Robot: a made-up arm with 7 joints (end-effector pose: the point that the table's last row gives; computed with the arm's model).
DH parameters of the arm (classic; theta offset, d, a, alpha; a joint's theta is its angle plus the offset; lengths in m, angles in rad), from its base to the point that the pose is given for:
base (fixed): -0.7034 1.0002 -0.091 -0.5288
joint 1: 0 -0.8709 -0.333 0.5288
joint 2: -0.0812 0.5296 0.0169 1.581
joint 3: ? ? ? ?
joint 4: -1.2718 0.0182 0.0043 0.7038
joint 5: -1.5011 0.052 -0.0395 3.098
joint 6: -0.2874 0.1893 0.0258 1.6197
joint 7: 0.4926 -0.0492 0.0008 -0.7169
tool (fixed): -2.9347 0.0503 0 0
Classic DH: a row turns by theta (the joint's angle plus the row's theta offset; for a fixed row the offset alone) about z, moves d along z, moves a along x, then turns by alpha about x.
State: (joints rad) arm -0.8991 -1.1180 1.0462 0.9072 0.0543 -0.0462 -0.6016
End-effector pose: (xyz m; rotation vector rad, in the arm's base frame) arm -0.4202 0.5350 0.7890 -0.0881 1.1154 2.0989
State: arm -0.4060 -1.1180 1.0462 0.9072 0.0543 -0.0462 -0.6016
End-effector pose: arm -0.6159 0.3623 0.9399 -0.0531 1.1046 2.6155
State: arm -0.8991 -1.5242 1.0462 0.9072 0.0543 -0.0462 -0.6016
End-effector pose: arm -0.3493 0.4866 0.8247 -0.0062 0.8804 1.7732
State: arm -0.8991 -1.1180 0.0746 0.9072 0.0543 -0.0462 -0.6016
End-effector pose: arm -0.7145 0.4107 0.8202 -0.9447 0.2302 2.2619
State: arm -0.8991 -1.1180 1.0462 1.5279 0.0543 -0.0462 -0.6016
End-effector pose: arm -0.4190 0.5024 0.7265 -0.4404 1.6944 1.6824
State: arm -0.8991 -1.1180 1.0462 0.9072 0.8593 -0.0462 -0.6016
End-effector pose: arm -0.4138 0.5283 0.7880 -0.9427 1.3084 1.5979
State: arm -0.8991 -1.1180 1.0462 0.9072 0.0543 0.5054 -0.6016
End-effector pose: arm -0.4225 0.5339 0.7720 0.5530 0.8773 2.2785
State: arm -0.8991 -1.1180 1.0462 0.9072 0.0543 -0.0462 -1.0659
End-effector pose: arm -0.4147 0.5231 0.7968 0.0016 0.7919 1.7645
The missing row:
joint 3: 0.7225 0.0717 0.2796 1.2561
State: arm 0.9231 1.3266 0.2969 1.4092 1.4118 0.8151 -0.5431
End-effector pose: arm -0.2079 -0.4283 1.0703 0.2437 1.4904 -0.3443
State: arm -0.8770 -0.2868 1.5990 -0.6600 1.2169 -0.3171 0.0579
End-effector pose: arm -0.4462 0.6004 0.6876 -0.3768 1.7685 2.4288
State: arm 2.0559 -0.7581 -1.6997 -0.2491 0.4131 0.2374 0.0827
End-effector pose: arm 0.0003 -0.4967 0.2992 1.1398 -2.3868 -0.7777
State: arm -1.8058 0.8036 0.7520 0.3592 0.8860 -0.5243 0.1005
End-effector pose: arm -0.2575 0.5912 0.6341 1.2882 -1.3958 -1.8171
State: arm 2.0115 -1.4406 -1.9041 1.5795 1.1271 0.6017 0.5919
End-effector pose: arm -0.0117 -0.6872 0.5610 0.1864 -1.1207 2.3094
